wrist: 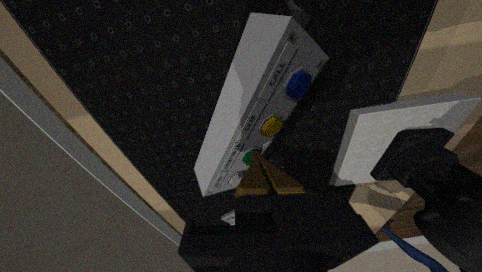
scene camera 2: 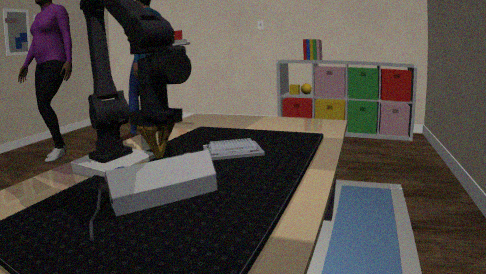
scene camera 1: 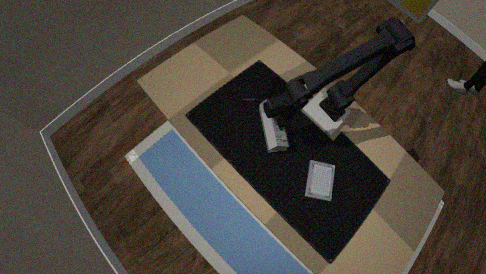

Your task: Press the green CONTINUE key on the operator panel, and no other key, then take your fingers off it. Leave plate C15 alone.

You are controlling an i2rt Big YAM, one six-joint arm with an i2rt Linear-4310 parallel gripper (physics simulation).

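Frame: origin at the arm's base, x ahead, y left, z up, level; centimetres.
Seen in the pictures: gripper, fingertip midpoint: [wrist: 255, 154] [scene camera 2: 159, 157] [scene camera 1: 280, 123]; arm's base, link origin: [wrist: 403, 154] [scene camera 2: 110, 155] [scene camera 1: 331, 108].
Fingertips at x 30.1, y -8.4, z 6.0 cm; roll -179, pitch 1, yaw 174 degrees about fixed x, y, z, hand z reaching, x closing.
Observation:
Pixels of each thing's top centre, then the offset from my fingertips to it. "spot": a spot on its surface instead. Level surfaces: height alone.
- operator panel, top centre: [wrist: 244, 146] [scene camera 2: 156, 157] [scene camera 1: 275, 120] dx +1.1, dy -2.1, dz +0.9 cm
- black mat, surface height: dz -7.5 cm
- yellow SKIP key, top centre: [wrist: 272, 131] dx -2.0, dy -3.2, dz +0.0 cm
- blue CALL key, top centre: [wrist: 301, 87] dx -4.5, dy -7.6, dz +0.0 cm
- Plate C15, top centre: [scene camera 2: 231, 143] [scene camera 1: 322, 179] dx +0.1, dy +29.7, dz -4.9 cm
- grey cable, surface spot: [scene camera 2: 94, 217] spot: dx -2.9, dy -17.3, dz -6.9 cm
The operator panel [scene camera 1: 270, 131] [scene camera 2: 162, 182] [wrist: 227, 100] is a pale box with a sloping key face, on the black mat [scene camera 1: 240, 120] [scene camera 2: 200, 225]. Its green CONTINUE key [wrist: 248, 158] is partly covered by the fingertips in the wrist view. My gripper [scene camera 2: 159, 157] [wrist: 255, 154] is shut and empty, its gold fingers pointing down at the green key. Whether the tips touch the key cannot be told. The yellow SKIP key [wrist: 272, 126] and blue CALL key [wrist: 299, 84] are apart from the fingers. Plate C15 [scene camera 1: 320, 180] [scene camera 2: 234, 148] lies flat on the mat, apart from panel and gripper.
The arm's pale base plate [scene camera 1: 325, 114] [scene camera 2: 115, 162] [wrist: 372, 135] stands close to the panel's key side. A grey cable [scene camera 2: 94, 217] runs from the panel's end over the mat. A person [scene camera 2: 51, 35] stands beyond the table. A shelf unit [scene camera 2: 345, 63] stands at the back wall.

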